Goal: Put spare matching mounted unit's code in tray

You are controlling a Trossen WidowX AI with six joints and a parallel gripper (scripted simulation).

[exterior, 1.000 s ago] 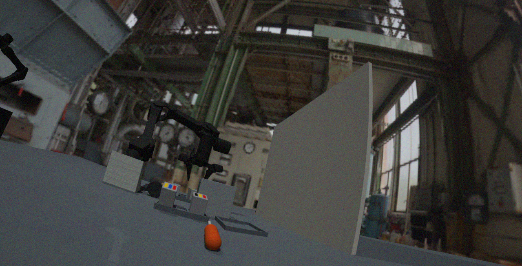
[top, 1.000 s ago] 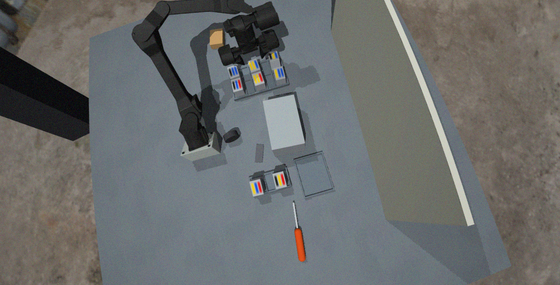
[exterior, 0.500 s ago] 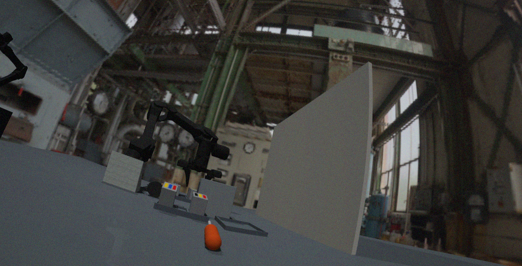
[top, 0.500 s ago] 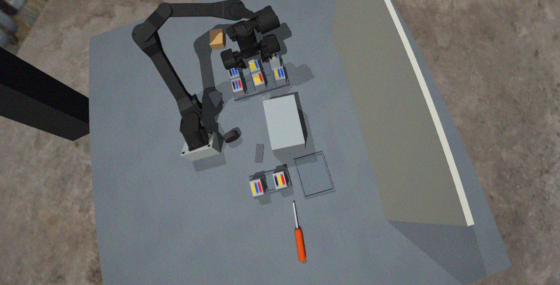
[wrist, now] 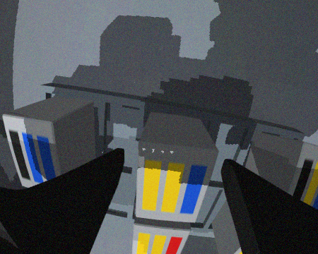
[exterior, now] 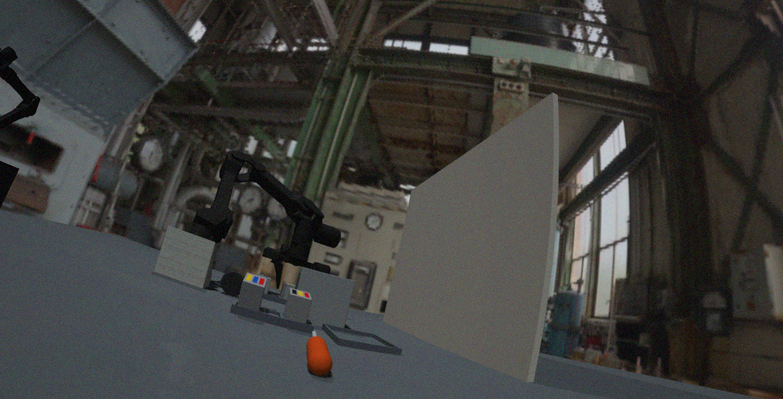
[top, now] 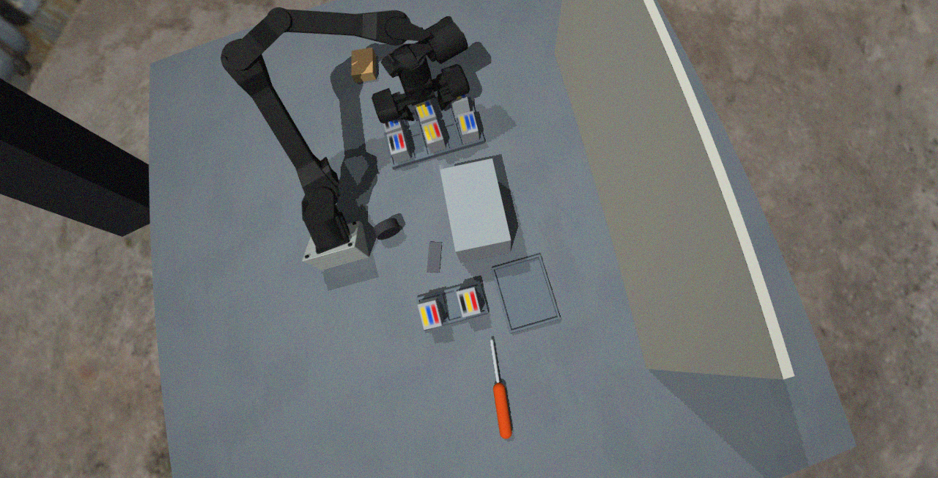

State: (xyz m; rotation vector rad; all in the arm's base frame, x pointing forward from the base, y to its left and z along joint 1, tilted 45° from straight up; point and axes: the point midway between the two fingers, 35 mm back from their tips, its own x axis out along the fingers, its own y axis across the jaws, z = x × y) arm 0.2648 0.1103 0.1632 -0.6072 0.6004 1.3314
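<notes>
The shallow grey tray is 42 cm to the right of my gripper tip, 3 cm below it and 3 cm ahead of it. Round my gripper tip: pale grey block 24 cm to the right, 2 cm above, 1 cm ahead; tall beige panel 30 cm to the right, 26 cm ahead, 20 cm above.
</notes>
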